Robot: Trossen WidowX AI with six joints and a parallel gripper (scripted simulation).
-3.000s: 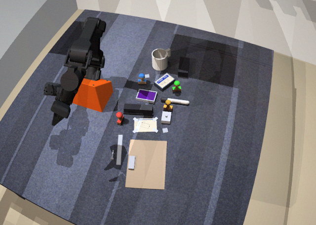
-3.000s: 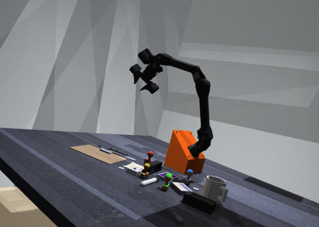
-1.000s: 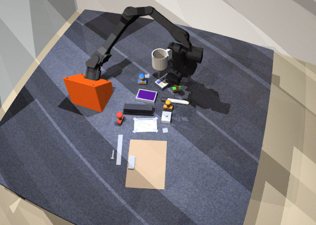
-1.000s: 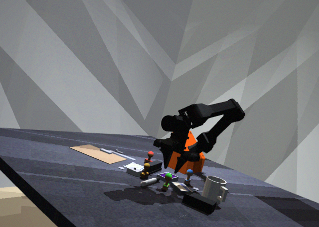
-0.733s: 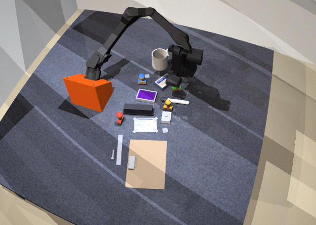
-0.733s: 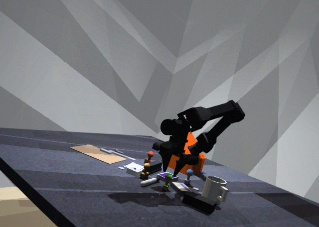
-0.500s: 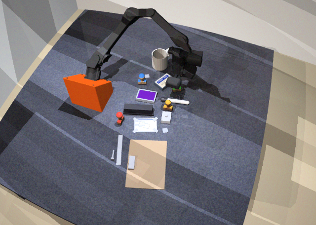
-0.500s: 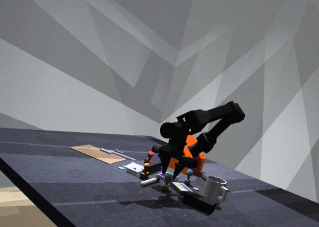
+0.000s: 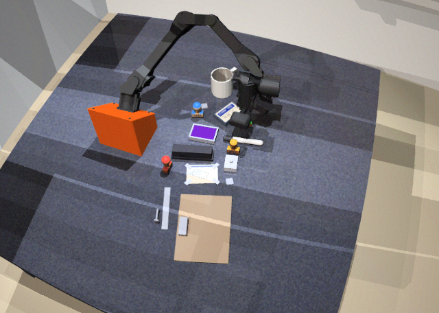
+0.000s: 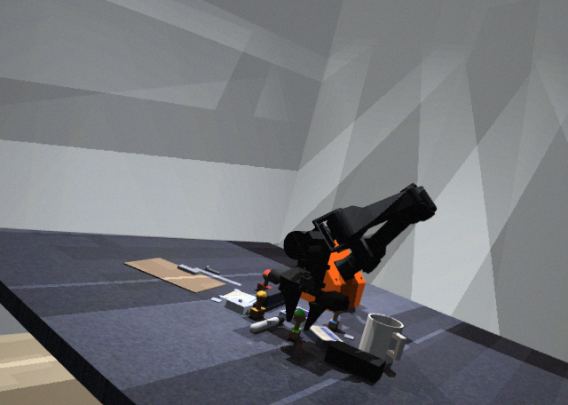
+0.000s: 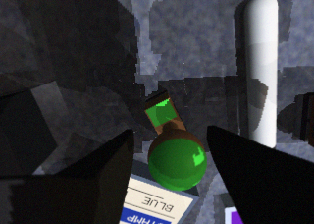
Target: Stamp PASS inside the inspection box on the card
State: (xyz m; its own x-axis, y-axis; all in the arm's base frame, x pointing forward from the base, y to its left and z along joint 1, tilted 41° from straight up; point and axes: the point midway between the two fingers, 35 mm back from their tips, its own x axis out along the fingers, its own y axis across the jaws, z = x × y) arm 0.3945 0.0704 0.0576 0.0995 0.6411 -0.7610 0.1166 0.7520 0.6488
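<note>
The green-knobbed stamp lies 1 cm below my gripper tip. From my gripper tip the other things lie so: yellow-knobbed stamp 12 cm to the right, 2 cm behind, 1 cm below; purple ink pad 13 cm behind, 7 cm to the right, 3 cm below; white tube 7 cm to the right, 2 cm below, 2 cm behind.
</note>
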